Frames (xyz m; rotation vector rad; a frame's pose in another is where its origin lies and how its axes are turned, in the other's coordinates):
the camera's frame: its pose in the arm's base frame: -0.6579 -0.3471 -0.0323 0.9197 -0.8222 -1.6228
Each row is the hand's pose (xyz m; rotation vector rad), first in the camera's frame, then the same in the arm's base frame.
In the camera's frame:
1: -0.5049 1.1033 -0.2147 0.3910 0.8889 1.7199
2: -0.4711 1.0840 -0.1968 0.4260 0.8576 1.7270
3: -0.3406 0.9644 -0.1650 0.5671 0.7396 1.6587
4: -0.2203 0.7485 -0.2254 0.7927 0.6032 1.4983
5: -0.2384 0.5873 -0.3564 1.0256 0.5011 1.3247
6: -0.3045 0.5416 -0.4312 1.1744 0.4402 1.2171
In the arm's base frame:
1: 0.1025 -0.1055 0.9067 0.6394 -0.8091 0.4398
2: 0.0729 -0.1332 0.8929 0.6367 -0.8499 0.4443
3: -0.0289 -0.2327 0.7829 0.6884 -1.0097 0.3929
4: -0.0908 -0.3074 0.5477 0.8244 -1.2365 0.3076
5: -0.0445 -0.2634 0.3492 0.9875 -1.4493 0.2484
6: 0.0113 -0.1939 0.2851 1.0910 -1.5839 0.2252

